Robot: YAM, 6 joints.
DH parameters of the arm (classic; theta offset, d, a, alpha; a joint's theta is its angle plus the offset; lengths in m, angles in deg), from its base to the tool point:
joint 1: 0 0.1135 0.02 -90
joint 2: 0 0 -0.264 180
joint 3: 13.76 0 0.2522 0
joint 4: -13.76 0 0.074 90
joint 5: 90 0 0 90
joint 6: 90 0.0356 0 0
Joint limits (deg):
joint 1: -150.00..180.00
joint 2: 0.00..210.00
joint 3: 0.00..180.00
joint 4: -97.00..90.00
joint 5: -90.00..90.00
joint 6: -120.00..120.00
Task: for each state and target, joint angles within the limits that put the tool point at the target. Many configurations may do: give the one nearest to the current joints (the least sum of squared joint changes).
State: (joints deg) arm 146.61 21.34 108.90 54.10 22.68 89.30
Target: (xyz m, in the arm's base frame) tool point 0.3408 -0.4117 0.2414
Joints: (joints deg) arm 128.11 0.00 125.25 75.34 23.20 89.30
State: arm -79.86 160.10 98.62 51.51 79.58 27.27
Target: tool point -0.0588 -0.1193 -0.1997
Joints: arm -100.82 186.24 47.66 41.06 83.34 27.27
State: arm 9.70 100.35 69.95 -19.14 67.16 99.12
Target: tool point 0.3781 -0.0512 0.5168
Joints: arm -3.11 100.96 116.14 -1.33 59.39 99.12
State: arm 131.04 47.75 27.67 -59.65 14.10 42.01
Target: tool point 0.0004 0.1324 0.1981
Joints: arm 95.84 49.76 32.69 -56.37 22.92 42.01
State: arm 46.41 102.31 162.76 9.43 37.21 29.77
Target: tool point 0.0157 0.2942 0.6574
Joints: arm 91.12 105.76 150.22 2.99 37.00 29.77
